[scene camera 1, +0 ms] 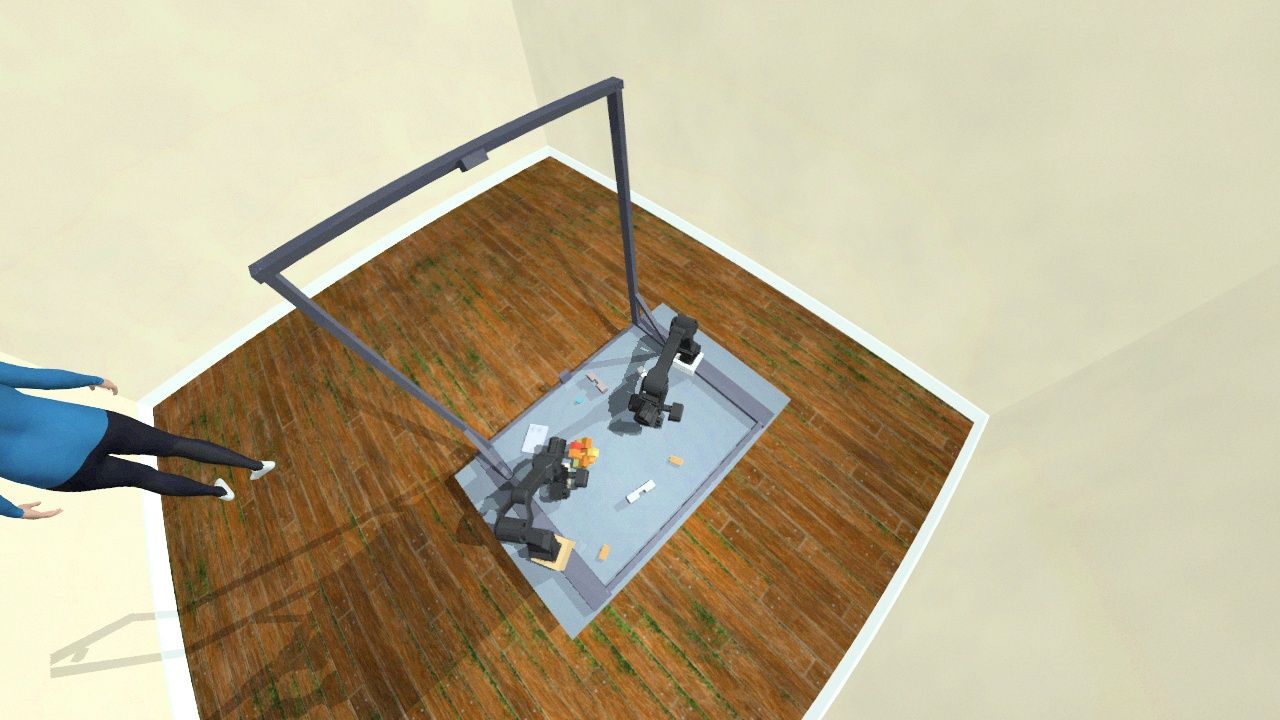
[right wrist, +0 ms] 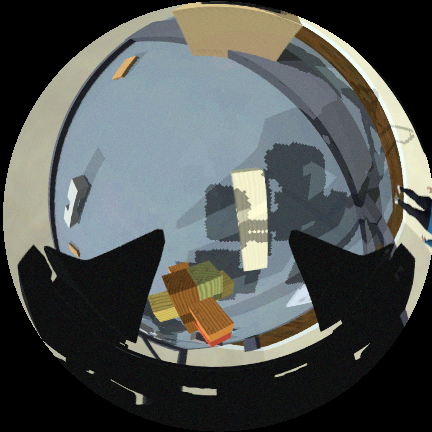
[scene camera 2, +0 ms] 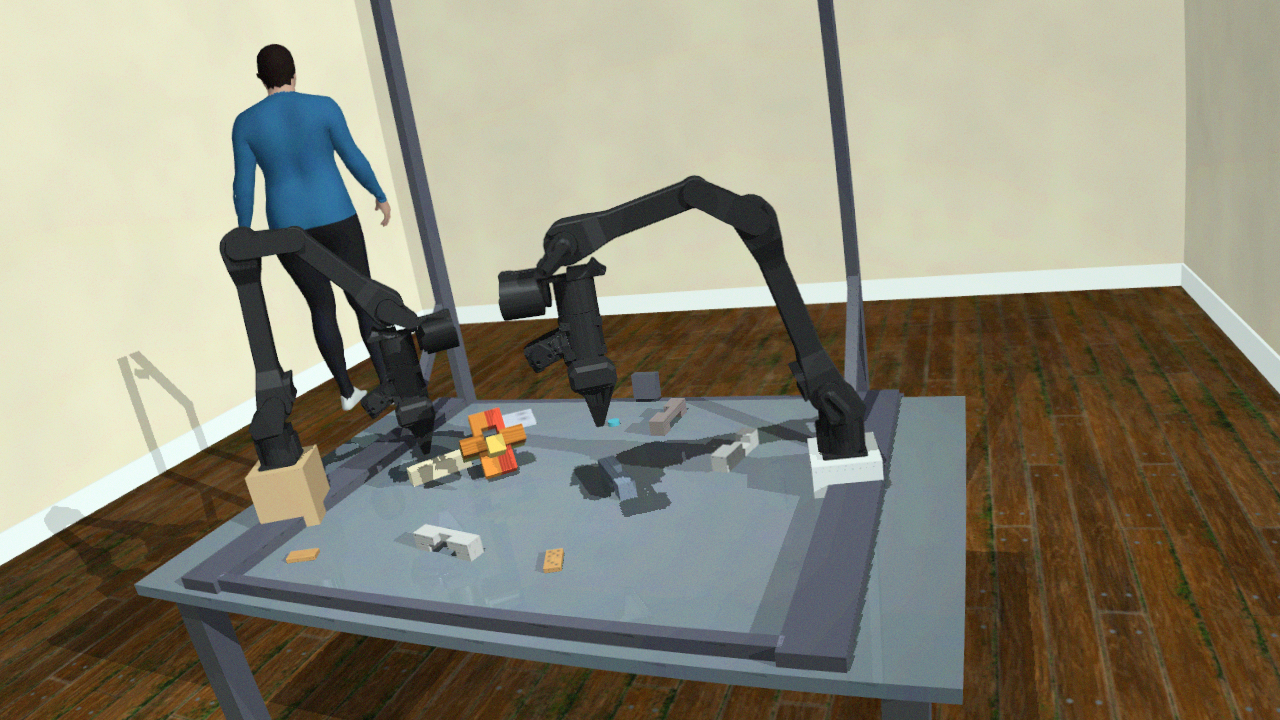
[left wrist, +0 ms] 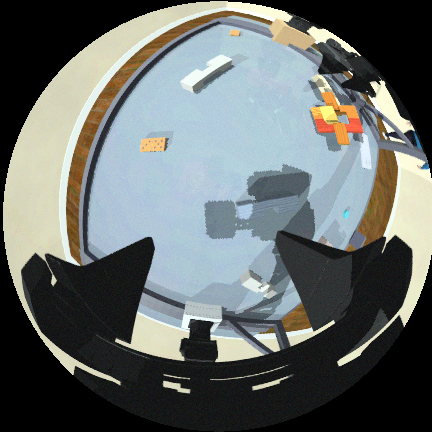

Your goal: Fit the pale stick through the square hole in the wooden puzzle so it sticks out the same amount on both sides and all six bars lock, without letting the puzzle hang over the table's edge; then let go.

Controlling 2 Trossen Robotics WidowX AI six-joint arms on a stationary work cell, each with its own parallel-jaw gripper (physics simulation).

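Frame: origin at the left arm's base, x ahead, y left, z up, level; metres.
Seen in the pictures: left gripper, fingertip midpoint: [scene camera 2: 596,415] [left wrist: 214,240]; right gripper, fingertip midpoint: [scene camera 1: 568,480] [right wrist: 229,236] [scene camera 2: 424,446] [left wrist: 330,79]; left arm's base at its link origin: [scene camera 1: 688,357] [scene camera 2: 843,449] [left wrist: 199,324]; right arm's base at its link origin: [scene camera 1: 550,550] [scene camera 2: 281,461].
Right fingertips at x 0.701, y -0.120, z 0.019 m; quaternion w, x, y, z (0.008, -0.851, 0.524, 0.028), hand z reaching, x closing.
Offsets run from my right fingertips to a thing's top centre.
The wooden puzzle [scene camera 1: 583,452] [scene camera 2: 494,443] [left wrist: 327,114] [right wrist: 185,292], of orange, red, yellow and olive bars, stands on the table. Its square hole shows in the left wrist view. The pale stick {0.002 m back, 0.030 m right, 0.041 m down} [scene camera 2: 434,470] [left wrist: 319,81] [right wrist: 252,217] lies on the table beside the puzzle, outside the hole, one end close to the puzzle; whether they touch is unclear. My right gripper [scene camera 2: 425,449] [right wrist: 229,236] is open and empty above the stick, with the stick's image between its fingers in the right wrist view. My left gripper [scene camera 2: 600,423] [left wrist: 214,240] is open and empty, above the table away from the puzzle.
A white notched bar {0.117 m back, 0.243 m left, 0.041 m down} [scene camera 1: 640,491] [scene camera 2: 463,545] and two orange blocks {0.289 m back, 0.293 m left, 0.061 m down} [scene camera 2: 553,559] {0.132 m ahead, 0.243 m left, 0.061 m down} [scene camera 2: 302,555] lie toward the front in scene camera 2. A blue-grey bar {0.346 m back, 0.070 m left, 0.042 m down} [scene camera 2: 617,479] lies near the left gripper. A brownish bar {0.407 m back, 0.167 m right, 0.041 m down} [scene camera 2: 667,417] and a pale grey bar {0.535 m back, 0.006 m left, 0.041 m down} [scene camera 2: 727,455] lie farther right.
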